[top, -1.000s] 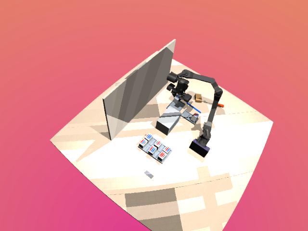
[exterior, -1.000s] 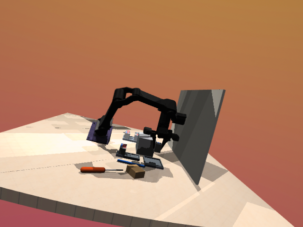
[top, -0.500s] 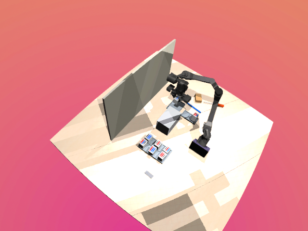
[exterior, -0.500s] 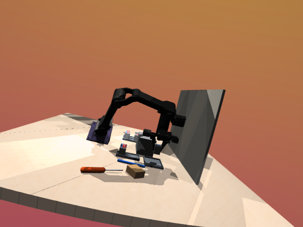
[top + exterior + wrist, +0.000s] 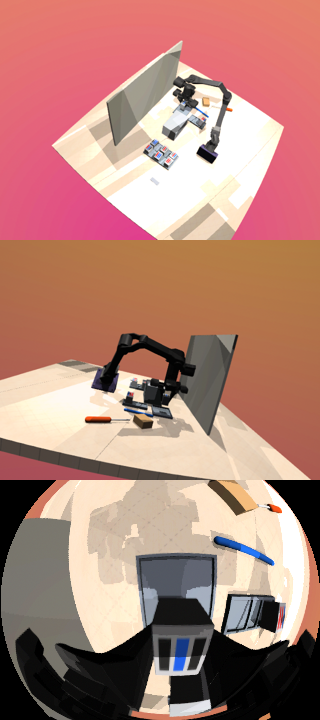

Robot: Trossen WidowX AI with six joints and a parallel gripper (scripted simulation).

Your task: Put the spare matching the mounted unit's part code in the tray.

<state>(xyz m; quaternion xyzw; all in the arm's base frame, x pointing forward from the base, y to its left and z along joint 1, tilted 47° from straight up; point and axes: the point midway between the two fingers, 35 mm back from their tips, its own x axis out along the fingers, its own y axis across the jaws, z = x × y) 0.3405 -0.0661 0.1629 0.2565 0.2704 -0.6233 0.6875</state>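
The flat grey tray is 5 cm below my gripper tip. The rest, counted from my gripper tip: grey rack 14 cm behind, 5 cm below, 1 cm to the left; mounted unit 18 cm to the left, 6 cm behind, 1 cm below; blue pen 11 cm behind, 9 cm to the right, 5 cm below.
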